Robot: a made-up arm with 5 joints.
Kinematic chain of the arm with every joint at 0, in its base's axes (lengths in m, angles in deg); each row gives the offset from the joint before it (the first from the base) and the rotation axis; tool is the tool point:
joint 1: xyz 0 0 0.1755 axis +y
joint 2: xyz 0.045 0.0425 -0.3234 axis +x
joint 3: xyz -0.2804 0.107 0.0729 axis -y
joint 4: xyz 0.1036 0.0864 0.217 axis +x
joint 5: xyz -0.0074 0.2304 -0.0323 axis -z
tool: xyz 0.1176 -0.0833 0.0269
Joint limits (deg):
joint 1: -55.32..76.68
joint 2: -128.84..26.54
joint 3: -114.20..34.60
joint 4: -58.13..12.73
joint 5: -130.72..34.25
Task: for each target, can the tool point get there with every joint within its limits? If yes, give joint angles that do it. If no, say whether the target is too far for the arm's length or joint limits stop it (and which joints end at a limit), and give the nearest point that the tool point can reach.
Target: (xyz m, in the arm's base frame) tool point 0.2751 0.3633 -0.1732
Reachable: yes | joints -35.53 -33.23 -26.78 -33.41 -11.52
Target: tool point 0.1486 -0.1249 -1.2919
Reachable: no: too far | nearest point 0.1050 -0.0222 -0.8616 | short by 0.444 m
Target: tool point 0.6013 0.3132 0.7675
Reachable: no: joint limits stop it (at a limit: joint 1, joint 2, joint 3, joint 4) | nearest point 0.2076 0.3557 0.5091 | short by 0.473 m
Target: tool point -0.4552 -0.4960 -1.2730
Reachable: no: too far | nearest point -0.3045 -0.0599 -0.7933 | short by 0.666 m
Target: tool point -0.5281 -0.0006 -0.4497
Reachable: yes | joints 37.41 -100.44 -24.09 -27.23 -85.11
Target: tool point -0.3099 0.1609 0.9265
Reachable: no: joint limits stop it (at a limit: joint 2, joint 3, joint 4, joint 5) | nearest point -0.1593 0.3811 0.5616 | short by 0.452 m
